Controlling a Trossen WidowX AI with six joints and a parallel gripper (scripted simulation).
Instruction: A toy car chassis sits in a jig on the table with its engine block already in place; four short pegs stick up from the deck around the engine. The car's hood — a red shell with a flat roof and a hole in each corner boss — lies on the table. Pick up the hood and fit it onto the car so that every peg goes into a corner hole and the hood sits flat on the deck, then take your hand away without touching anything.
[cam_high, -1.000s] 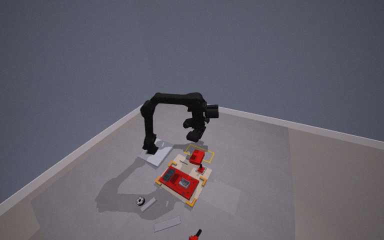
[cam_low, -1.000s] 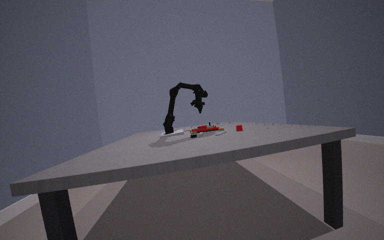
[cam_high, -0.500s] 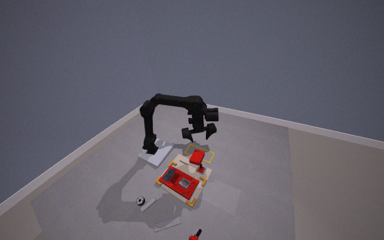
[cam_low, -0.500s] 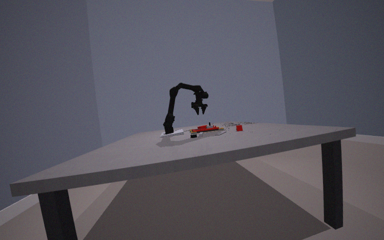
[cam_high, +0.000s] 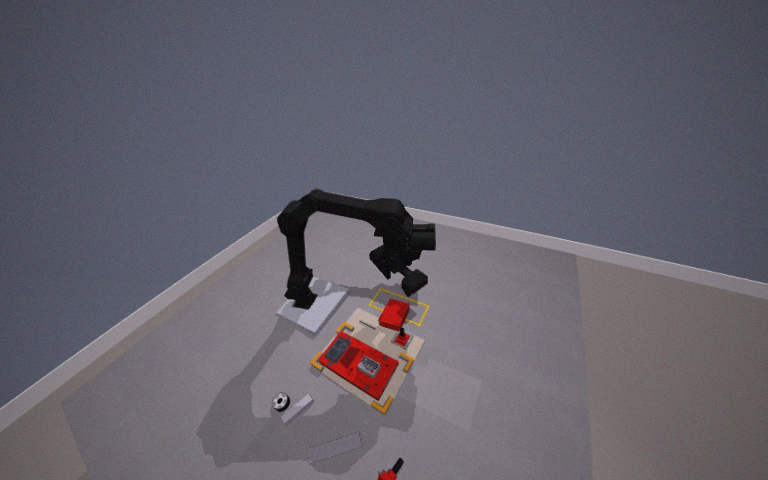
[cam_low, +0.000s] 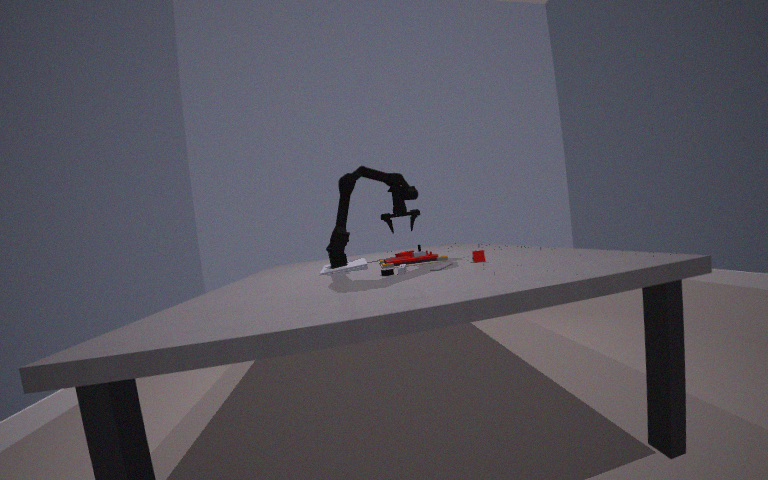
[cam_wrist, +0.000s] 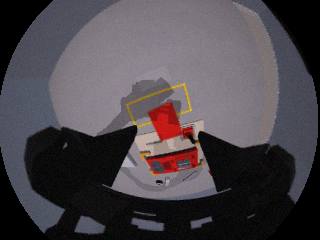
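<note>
Right now the red hood is 100 mm below my gripper tip, 20 mm to the right of it and 10 mm behind it. Also, from my gripper tip: wheel 350 mm to the right, 220 mm behind, 120 mm below; grey engine block 200 mm to the right, 100 mm below, 30 mm behind.
</note>
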